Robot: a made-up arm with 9 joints.
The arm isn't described. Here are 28 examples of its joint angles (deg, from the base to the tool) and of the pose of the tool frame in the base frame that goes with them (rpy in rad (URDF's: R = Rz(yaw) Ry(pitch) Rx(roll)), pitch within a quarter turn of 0, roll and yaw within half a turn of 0; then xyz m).
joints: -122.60 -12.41 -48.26 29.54 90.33 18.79 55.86 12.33 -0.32
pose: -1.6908 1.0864 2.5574 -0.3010 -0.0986 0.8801
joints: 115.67 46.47 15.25 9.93 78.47 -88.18 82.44 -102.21 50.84
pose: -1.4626 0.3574 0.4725 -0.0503 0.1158 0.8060
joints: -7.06 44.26 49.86 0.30 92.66 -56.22 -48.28 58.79 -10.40
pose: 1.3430 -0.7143 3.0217 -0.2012 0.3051 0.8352
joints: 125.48 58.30 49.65 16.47 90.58 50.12 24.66 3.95 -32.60
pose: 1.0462 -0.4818 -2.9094 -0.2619 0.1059 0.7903
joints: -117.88 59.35 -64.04 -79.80 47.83 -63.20 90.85 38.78 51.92
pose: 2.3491 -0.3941 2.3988 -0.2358 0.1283 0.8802
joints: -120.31 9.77 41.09 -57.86 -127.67 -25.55 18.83 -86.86 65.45
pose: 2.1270 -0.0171 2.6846 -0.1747 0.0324 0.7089
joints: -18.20 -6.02 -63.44 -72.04 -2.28 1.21 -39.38 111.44 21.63
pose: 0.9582 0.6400 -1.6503 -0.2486 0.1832 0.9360
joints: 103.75 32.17 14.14 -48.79 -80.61 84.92 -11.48 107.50 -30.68
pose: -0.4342 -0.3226 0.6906 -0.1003 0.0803 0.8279
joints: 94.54 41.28 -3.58 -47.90 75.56 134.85 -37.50 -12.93 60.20
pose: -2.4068 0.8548 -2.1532 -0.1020 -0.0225 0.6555
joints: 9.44 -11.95 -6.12 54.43 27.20 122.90 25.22 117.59 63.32
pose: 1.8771 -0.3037 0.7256 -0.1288 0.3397 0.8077
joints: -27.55 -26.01 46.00 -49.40 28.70 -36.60 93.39 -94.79 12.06
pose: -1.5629 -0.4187 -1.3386 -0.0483 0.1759 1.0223
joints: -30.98 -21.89 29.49 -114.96 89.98 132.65 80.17 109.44 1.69
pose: -0.0681 -0.0880 0.7541 -0.1216 0.1399 0.9462
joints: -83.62 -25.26 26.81 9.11 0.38 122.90 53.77 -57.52 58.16
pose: 0.5125 0.6431 2.0120 -0.0644 0.0728 0.7838
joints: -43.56 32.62 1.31 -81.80 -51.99 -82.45 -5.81 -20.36 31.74
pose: -3.0277 0.6780 -0.3917 -0.0420 0.3058 0.6894
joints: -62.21 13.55 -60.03 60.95 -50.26 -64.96 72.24 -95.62 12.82
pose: 1.8174 -0.1823 2.1600 -0.0837 0.3222 0.8603
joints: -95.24 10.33 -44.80 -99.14 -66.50 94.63 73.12 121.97 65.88
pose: -0.5247 0.1998 -1.4942 -0.1330 0.0214 0.9499
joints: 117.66 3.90 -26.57 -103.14 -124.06 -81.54 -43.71 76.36 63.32
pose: -0.0125 0.9934 -0.3712 -0.0377 0.0440 0.6567
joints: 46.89 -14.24 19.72 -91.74 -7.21 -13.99 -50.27 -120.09 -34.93
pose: -0.5728 -0.5771 2.5957 -0.1217 0.1172 0.9011
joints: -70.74 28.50 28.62 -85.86 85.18 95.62 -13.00 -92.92 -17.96
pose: -1.0995 -0.2677 -0.8735 -0.0844 0.1960 0.9865
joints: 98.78 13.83 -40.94 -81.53 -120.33 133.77 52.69 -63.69 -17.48
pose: 3.0723 -0.0692 -0.6854 0.0578 0.1609 0.5149
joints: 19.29 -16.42 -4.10 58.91 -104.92 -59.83 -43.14 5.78 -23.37
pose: 1.0640 0.0292 0.8090 0.0470 0.3374 0.8716
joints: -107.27 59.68 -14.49 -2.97 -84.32 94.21 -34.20 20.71 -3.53
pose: -1.2708 -0.6773 -2.7887 -0.0897 0.0826 1.0727
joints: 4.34 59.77 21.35 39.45 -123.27 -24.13 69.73 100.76 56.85
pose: -1.1470 1.2430 0.6964 -0.0545 0.3398 0.6681
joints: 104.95 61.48 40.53 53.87 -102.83 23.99 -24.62 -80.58 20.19
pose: 1.9560 -0.2380 2.1646 -0.1505 0.0749 0.5452
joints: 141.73 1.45 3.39 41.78 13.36 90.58 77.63 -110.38 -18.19
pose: 0.3796 -0.5344 -2.2698 -0.2345 0.1673 0.7318
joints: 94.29 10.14 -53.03 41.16 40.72 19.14 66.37 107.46 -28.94
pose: 2.9490 0.7438 1.9078 -0.1461 0.1232 0.4839
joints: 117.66 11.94 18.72 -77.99 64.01 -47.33 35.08 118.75 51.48
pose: -0.3983 0.6457 2.9243 -0.2156 0.1715 0.7746
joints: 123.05 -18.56 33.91 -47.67 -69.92 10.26 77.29 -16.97 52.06
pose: 2.6315 0.9337 -1.7055 -0.0050 0.1542 0.5595
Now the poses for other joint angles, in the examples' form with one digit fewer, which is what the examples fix.
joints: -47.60 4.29 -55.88 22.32 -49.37 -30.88 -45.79 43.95 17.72
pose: 0.837 -0.458 -0.060 -0.035 0.090 1.059
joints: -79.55 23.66 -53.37 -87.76 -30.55 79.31 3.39 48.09 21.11
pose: 0.923 -0.261 0.405 0.007 0.048 0.909
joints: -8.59 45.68 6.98 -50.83 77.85 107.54 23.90 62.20 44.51
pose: 2.835 0.644 -2.497 -0.123 0.155 0.706
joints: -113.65 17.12 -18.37 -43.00 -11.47 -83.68 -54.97 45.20 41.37
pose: -1.695 0.408 1.716 -0.202 0.114 0.882
